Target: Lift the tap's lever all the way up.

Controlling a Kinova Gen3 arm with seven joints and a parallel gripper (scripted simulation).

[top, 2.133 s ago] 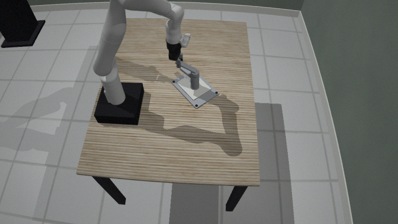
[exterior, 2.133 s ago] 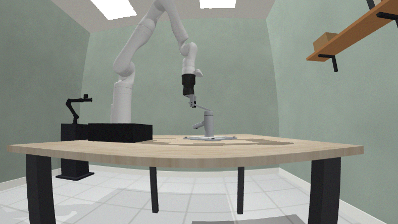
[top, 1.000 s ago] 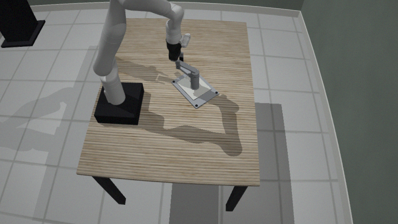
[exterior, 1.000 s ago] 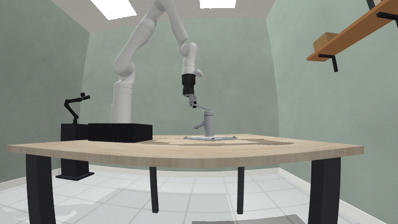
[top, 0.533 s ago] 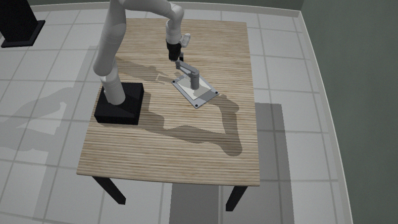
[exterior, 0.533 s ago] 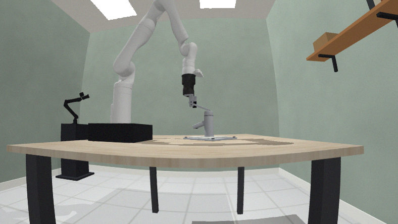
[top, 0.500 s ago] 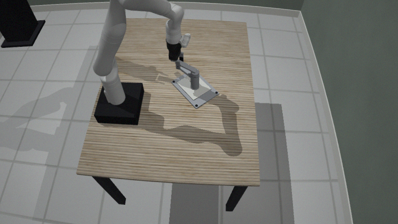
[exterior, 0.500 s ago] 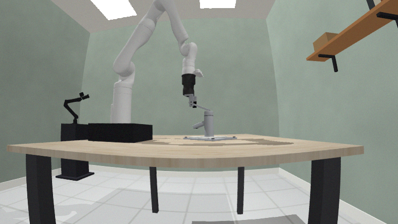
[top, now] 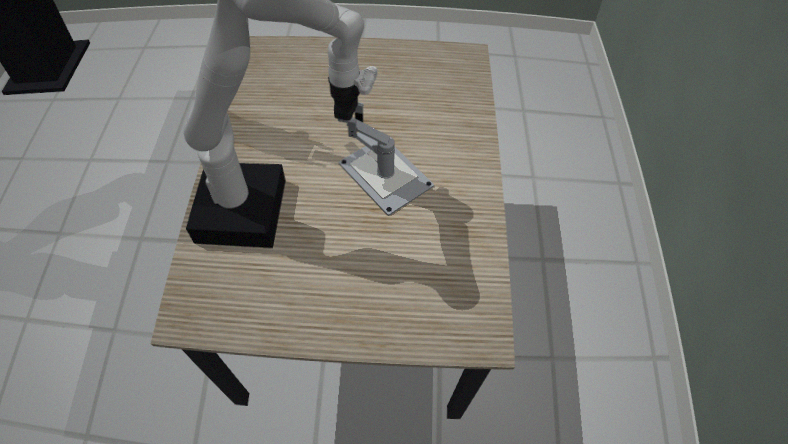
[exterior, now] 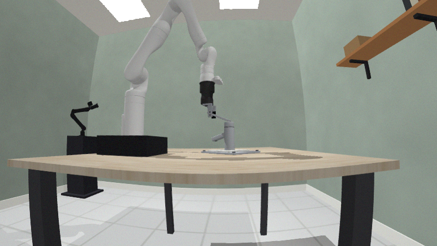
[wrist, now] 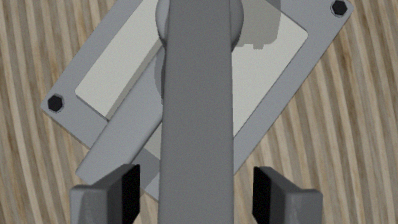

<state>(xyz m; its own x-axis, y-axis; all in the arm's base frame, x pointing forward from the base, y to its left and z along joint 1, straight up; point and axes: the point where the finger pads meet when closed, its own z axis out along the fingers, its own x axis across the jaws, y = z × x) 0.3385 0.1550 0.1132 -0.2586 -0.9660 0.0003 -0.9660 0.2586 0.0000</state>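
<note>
My gripper is now 3 cm short of the lever, 2 cm above it and 1 cm to the left of it. Also, from my hand: plate (18 cm below, 8 cm ahead, 2 cm to the right); grey tap (7 cm below, 6 cm ahead).
</note>
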